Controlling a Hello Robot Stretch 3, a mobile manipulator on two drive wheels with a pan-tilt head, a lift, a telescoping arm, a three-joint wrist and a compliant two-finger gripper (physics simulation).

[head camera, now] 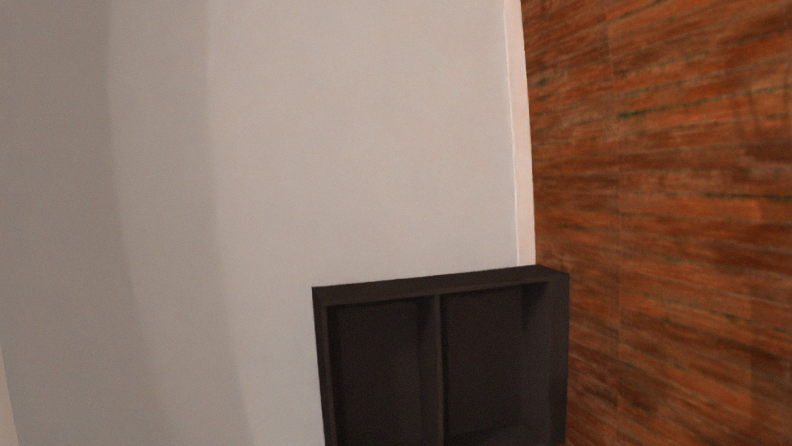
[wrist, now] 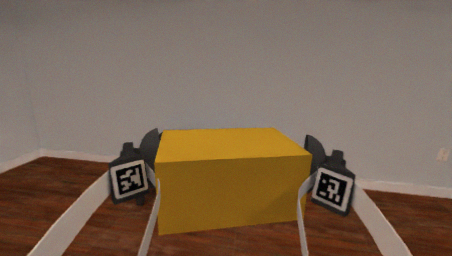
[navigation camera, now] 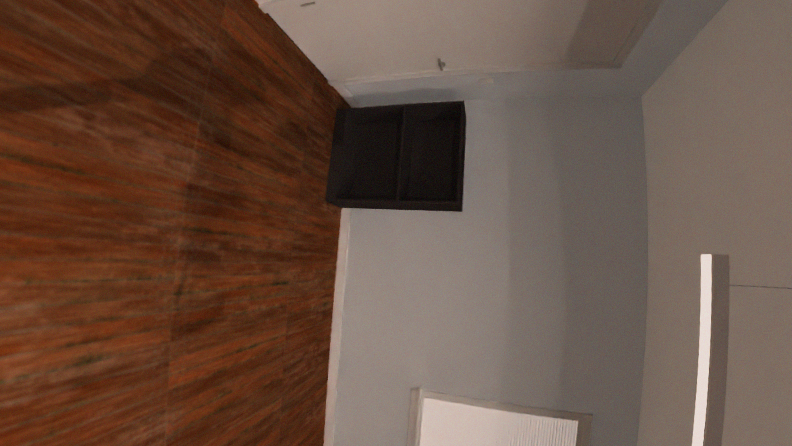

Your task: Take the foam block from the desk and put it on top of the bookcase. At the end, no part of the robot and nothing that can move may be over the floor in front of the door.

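Frame: origin at the robot's base, x right, y ahead, z up, level; centimetres.
Seen in the pictures: gripper, fingertip midpoint: (wrist: 229, 150).
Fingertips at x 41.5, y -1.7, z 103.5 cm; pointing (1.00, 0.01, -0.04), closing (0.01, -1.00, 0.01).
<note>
A point is followed by its place in that frame.
The yellow foam block (wrist: 232, 195) @[x 36.4, y -2.2, z 102.8 cm] is in the wrist view, centred between the two fingers of my gripper (wrist: 229, 150) @[x 41.5, y -1.7, z 103.5 cm]. The fingertips press its left and right sides, and it is held up in front of a wall, with floor visible below and beyond. The dark bookcase (head camera: 421, 286) @[x -20.7, y 229.6, z 64.0 cm] (navigation camera: 399, 204) @[x -21.0, y 227.4, z 60.5 cm] stands against the wall, pictured sideways in the head and navigation views. It has two open compartments, and its top edge faces left in the head view and right in the navigation view. The desk does not show. My gripper does not show in the head or navigation views.
A white door (navigation camera: 471, 33) @[x -121.3, y 178.6, z 114.3 cm] with a handle is beside the bookcase at the top of the navigation view. The wooden floor (head camera: 665, 221) @[x -2.3, y 156.4, z 0.0 cm] (navigation camera: 166, 249) @[x 9.5, y 89.8, z 0.0 cm] (wrist: 75, 200) @[x 179.1, y 126.7, z -0.3 cm] runs up to the walls. A window (navigation camera: 498, 423) @[x 142.1, y 236.5, z 144.6 cm], a ceiling lamp (navigation camera: 704, 343) @[x 32.8, y 128.2, z 207.7 cm] and a wall outlet (wrist: 442, 154) @[x 219.2, y -180.2, z 40.5 cm] also show.
</note>
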